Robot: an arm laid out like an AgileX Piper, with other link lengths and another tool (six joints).
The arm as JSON. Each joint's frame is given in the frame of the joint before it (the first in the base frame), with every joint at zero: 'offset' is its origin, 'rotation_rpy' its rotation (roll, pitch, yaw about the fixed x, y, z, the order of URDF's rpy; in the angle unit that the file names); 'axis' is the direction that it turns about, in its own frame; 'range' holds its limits. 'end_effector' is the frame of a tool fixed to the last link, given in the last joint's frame.
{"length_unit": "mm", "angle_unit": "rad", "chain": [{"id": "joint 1", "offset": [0.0, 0.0, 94.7], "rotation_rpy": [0.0, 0.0, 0.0], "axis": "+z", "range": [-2.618, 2.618]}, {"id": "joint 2", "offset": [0.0, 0.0, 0.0], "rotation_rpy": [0.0, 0.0, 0.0], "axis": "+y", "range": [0.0, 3.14]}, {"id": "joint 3", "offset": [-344.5, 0.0, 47.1], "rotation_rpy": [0.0, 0.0, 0.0], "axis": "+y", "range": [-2.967, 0.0]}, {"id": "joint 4", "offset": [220.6, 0.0, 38.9], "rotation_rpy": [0.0, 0.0, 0.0], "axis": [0.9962, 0.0, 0.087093], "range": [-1.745, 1.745]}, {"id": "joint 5", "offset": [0.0, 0.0, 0.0], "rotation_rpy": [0.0, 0.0, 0.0], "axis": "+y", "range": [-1.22, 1.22]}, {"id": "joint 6", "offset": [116.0, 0.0, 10.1], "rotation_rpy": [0.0, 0.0, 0.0], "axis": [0.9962, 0.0, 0.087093], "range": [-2.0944, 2.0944]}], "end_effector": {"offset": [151.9, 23.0, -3.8], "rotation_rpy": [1.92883, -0.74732, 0.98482]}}
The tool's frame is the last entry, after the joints.
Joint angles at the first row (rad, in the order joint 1, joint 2, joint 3, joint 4, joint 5, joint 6):
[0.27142, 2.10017, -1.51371, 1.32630, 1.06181, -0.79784]
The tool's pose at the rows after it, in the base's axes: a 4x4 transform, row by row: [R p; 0 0 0 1], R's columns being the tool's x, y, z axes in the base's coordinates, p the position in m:
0.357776 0.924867 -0.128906 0.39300; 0.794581 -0.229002 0.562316 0.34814; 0.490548 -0.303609 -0.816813 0.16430; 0 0 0 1
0.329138 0.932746 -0.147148 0.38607; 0.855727 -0.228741 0.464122 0.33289; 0.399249 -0.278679 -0.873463 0.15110; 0 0 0 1
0.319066 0.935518 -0.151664 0.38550; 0.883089 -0.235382 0.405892 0.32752; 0.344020 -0.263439 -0.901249 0.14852; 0 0 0 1
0.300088 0.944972 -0.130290 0.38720; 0.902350 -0.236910 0.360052 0.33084; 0.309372 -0.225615 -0.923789 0.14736; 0 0 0 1
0.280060 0.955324 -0.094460 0.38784; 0.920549 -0.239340 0.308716 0.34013; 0.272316 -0.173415 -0.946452 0.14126; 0 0 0 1
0.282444 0.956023 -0.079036 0.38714; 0.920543 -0.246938 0.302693 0.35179; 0.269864 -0.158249 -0.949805 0.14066; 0 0 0 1
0.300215 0.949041 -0.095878 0.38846; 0.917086 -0.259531 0.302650 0.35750; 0.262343 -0.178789 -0.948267 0.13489; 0 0 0 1
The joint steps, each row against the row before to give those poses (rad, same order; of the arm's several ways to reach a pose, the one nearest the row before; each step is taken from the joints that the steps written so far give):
[-0.00952, -0.01208, -0.00947, -0.12081, 0.01775, 0.04629]
[-0.00052, -0.00994, -0.03958, -0.15164, 0.02010, 0.08704]
[0.00955, -0.00203, -0.04957, -0.09200, 0.01725, 0.07750]
[0.02673, 0.00001, -0.04456, -0.06788, -0.00820, 0.05036]
[0.04599, 0.00000, -0.02490, -0.06918, -0.04038, 0.04305]
[0.03202, 0.00001, -0.00428, -0.01241, -0.03394, 0.02638]
[0.01010, 0.01875, -0.01046, 0.00001, -0.00586, 0.02653]

